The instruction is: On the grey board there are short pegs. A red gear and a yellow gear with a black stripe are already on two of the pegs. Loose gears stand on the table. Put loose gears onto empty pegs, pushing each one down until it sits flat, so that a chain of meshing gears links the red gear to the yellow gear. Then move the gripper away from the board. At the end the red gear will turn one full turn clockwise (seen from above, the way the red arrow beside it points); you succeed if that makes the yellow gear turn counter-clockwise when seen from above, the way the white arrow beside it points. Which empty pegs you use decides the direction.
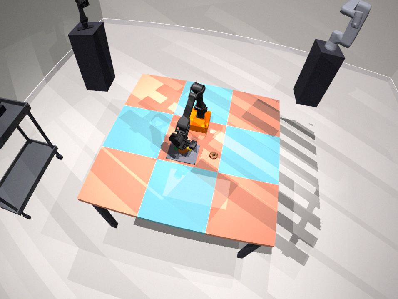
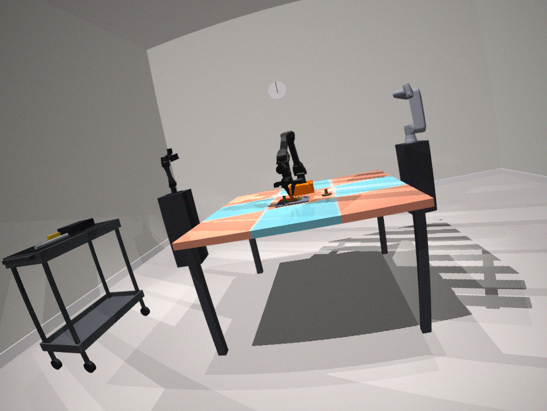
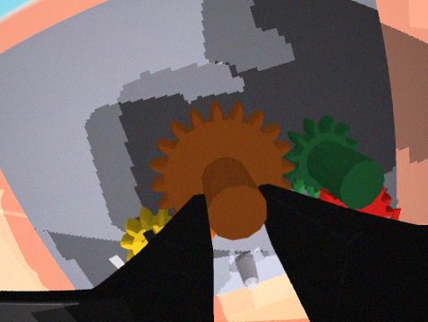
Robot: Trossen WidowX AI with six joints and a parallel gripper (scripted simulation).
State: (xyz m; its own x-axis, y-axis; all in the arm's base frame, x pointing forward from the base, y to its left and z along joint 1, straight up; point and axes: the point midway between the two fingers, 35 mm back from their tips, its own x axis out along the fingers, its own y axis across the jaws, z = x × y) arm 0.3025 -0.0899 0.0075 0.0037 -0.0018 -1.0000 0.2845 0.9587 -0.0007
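Now: the orange gear 1 cm below my gripper tip. From my gripper tip the other things lie so: green gear 1 cm behind, 5 cm to the right, 2 cm below; yellow gear 2 cm behind, 4 cm to the left, 2 cm below; red gear 6 cm behind, 5 cm to the right, 2 cm below.
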